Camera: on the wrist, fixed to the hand. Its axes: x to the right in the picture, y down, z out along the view.
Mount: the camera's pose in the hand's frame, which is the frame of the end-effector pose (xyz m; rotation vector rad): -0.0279 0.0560 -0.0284 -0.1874 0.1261 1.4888
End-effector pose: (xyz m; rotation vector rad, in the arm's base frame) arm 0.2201 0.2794 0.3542 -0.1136 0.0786 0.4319
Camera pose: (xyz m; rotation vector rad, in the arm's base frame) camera 0.1698 0.3148 0.3236 -0.2592 0.2454 1.9218
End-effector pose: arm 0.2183 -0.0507 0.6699 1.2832 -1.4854 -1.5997
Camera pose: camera 0.2442 -0.0473 0.7335 -0.0369 -1.4853 -0.5723
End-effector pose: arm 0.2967 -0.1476 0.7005 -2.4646 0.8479 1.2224
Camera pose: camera 0.2676 -0.1947 0.7412 1.2271 -2.0359 -0.9985
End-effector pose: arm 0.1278 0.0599 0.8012 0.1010 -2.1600 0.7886
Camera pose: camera 0.1473 0.1157 0.7662 -1.7427 -1.8958 1.2529
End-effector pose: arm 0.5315 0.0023 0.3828 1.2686 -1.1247 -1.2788
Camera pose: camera 0.5610 0.0252 0.4404 0.1223 -1.3334 -0.1377
